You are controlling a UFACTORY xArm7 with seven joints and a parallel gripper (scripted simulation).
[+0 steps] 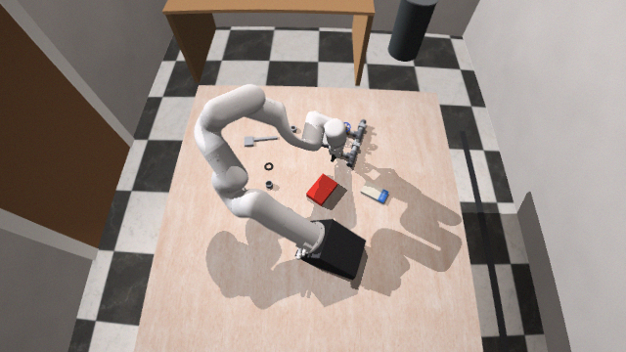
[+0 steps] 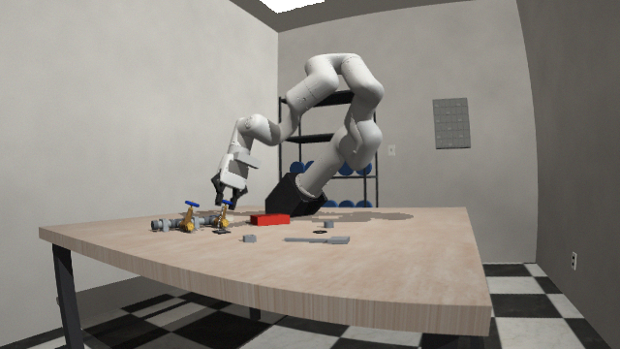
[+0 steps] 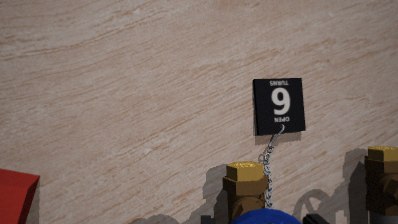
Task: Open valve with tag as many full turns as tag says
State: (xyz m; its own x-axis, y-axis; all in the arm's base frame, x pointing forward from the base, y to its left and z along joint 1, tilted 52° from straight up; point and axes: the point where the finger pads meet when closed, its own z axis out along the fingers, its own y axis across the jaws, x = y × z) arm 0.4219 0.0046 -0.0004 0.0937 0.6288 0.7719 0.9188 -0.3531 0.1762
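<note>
Right now my hand is 8 cm above the black tag, 7 cm short of it and 6 cm to the right of it. The rest, counted from my hand: red block: 17 cm behind, 7 cm below, 2 cm to the left; then white box: 20 cm to the right, 12 cm behind, 8 cm below; then grey flat tool: 39 cm to the left, 8 cm below.
</note>
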